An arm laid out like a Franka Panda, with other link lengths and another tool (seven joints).
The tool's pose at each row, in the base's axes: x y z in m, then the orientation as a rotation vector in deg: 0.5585 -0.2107 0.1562 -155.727 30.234 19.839; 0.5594 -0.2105 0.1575 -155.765 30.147 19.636; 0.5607 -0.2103 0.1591 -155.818 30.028 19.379; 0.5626 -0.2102 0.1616 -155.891 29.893 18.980; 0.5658 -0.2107 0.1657 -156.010 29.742 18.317; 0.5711 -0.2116 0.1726 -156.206 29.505 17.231; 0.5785 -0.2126 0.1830 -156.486 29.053 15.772; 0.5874 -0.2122 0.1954 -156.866 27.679 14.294; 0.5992 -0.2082 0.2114 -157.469 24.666 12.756; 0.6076 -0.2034 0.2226 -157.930 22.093 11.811; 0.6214 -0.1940 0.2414 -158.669 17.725 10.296; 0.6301 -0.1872 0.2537 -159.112 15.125 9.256
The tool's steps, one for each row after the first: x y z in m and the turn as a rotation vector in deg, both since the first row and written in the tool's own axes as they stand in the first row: 0.0004 -0.0009 -0.0013 0.018 0.129 -0.089; 0.0010 -0.0021 -0.0029 0.037 0.293 -0.209; 0.0019 -0.0036 -0.0054 0.071 0.552 -0.359; 0.0037 -0.0057 -0.0099 0.121 0.994 -0.558; 0.0067 -0.0090 -0.0174 0.196 1.721 -0.875; 0.0106 -0.0141 -0.0285 0.280 2.684 -1.393; 0.0148 -0.0216 -0.0411 0.318 3.546 -2.557; 0.0193 -0.0344 -0.0561 0.212 4.264 -4.870; 0.0220 -0.0452 -0.0659 0.052 4.629 -6.791; 0.0259 -0.0644 -0.0817 -0.288 5.195 -10.029; 0.0279 -0.0773 -0.0918 -0.524 5.636 -11.966
